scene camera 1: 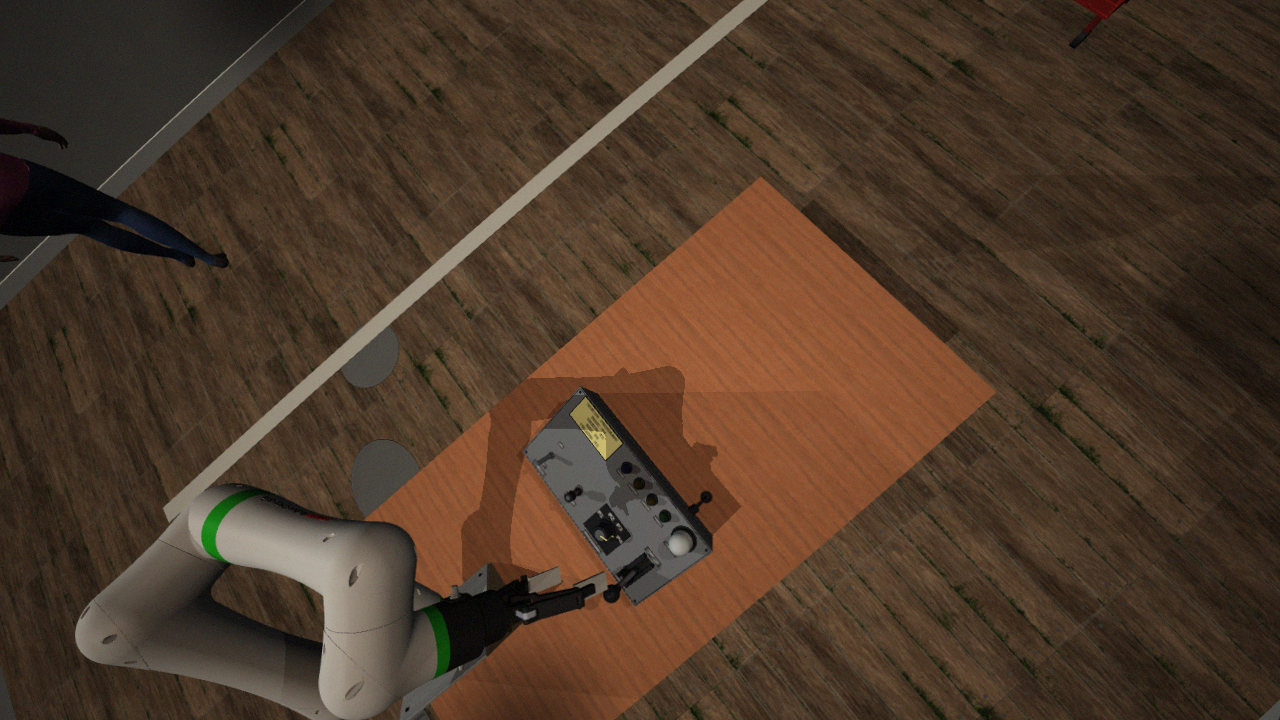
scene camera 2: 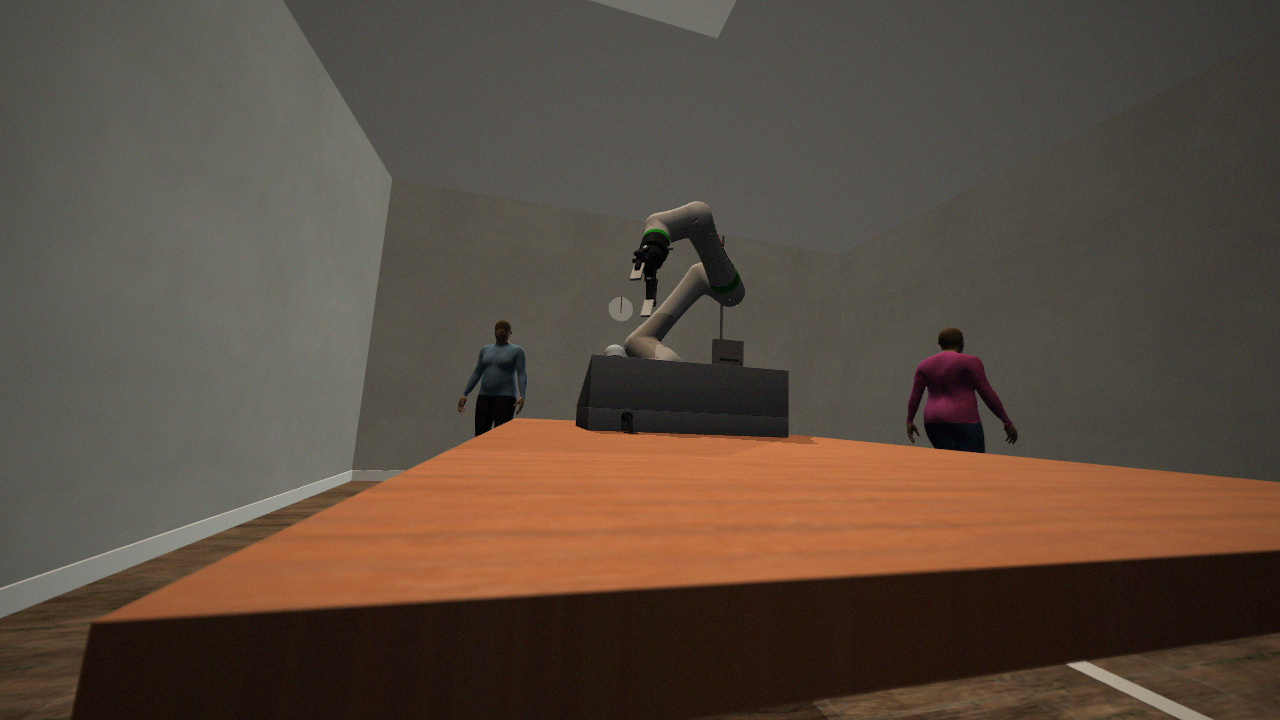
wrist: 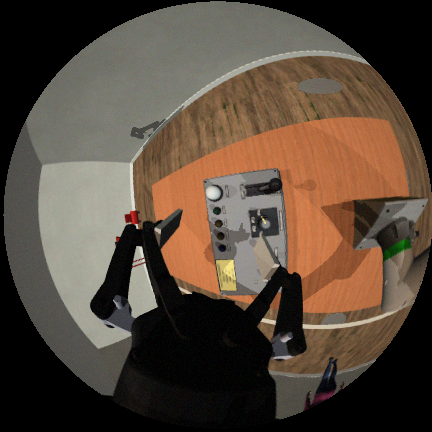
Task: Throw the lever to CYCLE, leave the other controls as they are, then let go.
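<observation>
A grey control panel (scene camera 1: 586, 510) (wrist: 250, 272) (scene camera 2: 689, 394) sits on the orange table. A black lever with a ball knob (scene camera 1: 612, 592) (wrist: 274, 185) lies in a slot at one end of the panel. Its knob leans to the edge nearer the robot's base, away from the white dome. The labels are too small to read, so I cannot tell which position is CYCLE. My gripper (scene camera 1: 569, 582) (scene camera 2: 641, 290) (wrist: 219, 230) is open with its fingers wide apart. It hangs above the panel and is empty; in the wrist view one finger pad covers part of the panel.
The panel also carries a white dome (scene camera 1: 680, 540) (wrist: 214, 193), a row of round buttons, a small stick on a black plate (scene camera 1: 605, 530) (wrist: 265, 222), a yellow label (scene camera 1: 596, 428) (wrist: 226, 275) and small switches. A black ball-ended handle (scene camera 1: 706, 497) sticks out at its far side.
</observation>
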